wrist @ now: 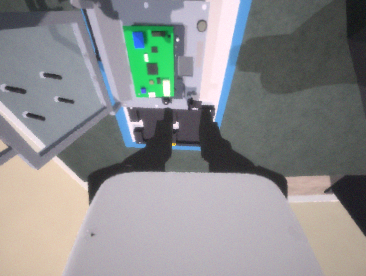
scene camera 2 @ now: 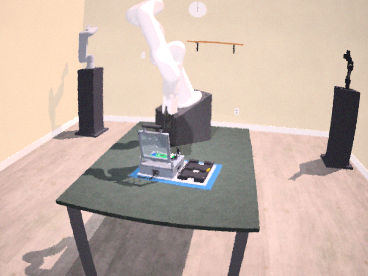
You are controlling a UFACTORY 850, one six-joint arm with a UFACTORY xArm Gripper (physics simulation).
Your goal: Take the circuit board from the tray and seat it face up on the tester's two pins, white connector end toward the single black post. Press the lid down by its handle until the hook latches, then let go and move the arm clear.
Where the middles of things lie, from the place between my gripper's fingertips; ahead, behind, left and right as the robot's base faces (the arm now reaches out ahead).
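Labels:
Position of my gripper relative to the pair of black posts (wrist: 178, 31): 1 cm to the left of it, 5 cm short of it, 15 cm above it. Counted from my hand, the green circuit board (wrist: 151, 54) is 2 cm to the right, 6 cm ahead and 13 cm below; the clear lid (scene camera 2: 153, 145) is 2 cm to the right, 17 cm ahead and 3 cm below.

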